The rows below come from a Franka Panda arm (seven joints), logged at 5 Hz.
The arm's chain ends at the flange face. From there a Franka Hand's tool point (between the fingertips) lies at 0.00 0.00 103.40 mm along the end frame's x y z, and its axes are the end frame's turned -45 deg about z.
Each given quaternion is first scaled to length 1.
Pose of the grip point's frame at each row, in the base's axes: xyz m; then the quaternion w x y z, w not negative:
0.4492 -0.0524 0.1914 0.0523 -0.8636 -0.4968 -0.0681
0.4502 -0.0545 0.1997 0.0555 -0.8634 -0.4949 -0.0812
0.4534 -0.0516 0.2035 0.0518 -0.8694 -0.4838 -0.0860
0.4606 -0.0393 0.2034 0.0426 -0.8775 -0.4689 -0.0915
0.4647 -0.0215 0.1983 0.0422 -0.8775 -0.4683 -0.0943
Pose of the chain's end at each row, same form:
0.4424 -0.0687 0.2933 0.0744 -0.9880 -0.1285 -0.0429
0.4414 -0.0727 0.3011 0.0823 -0.9870 -0.1268 -0.0538
0.4431 -0.0695 0.3048 0.0808 -0.9884 -0.1143 -0.0596
0.4481 -0.0559 0.3047 0.0744 -0.9901 -0.0974 -0.0682
0.4517 -0.0383 0.2995 0.0751 -0.9899 -0.0968 -0.0710

